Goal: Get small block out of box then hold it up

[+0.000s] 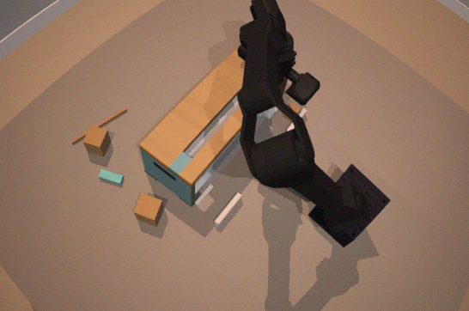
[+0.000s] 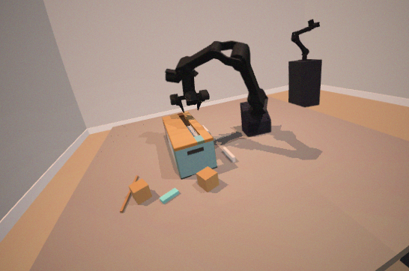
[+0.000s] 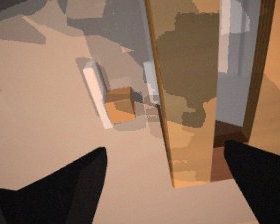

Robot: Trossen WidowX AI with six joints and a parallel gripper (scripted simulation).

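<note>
My gripper tip is now 13 cm above the brown block, 5 cm to the left of it and 3 cm past it. Also, from my gripper tip: thin brown stick 36 cm to the left, 25 cm ahead, 14 cm below; box 13 cm to the left, 8 cm below, 1 cm ahead; teal bar 42 cm to the left, 14 cm below, 11 cm ahead.
</note>
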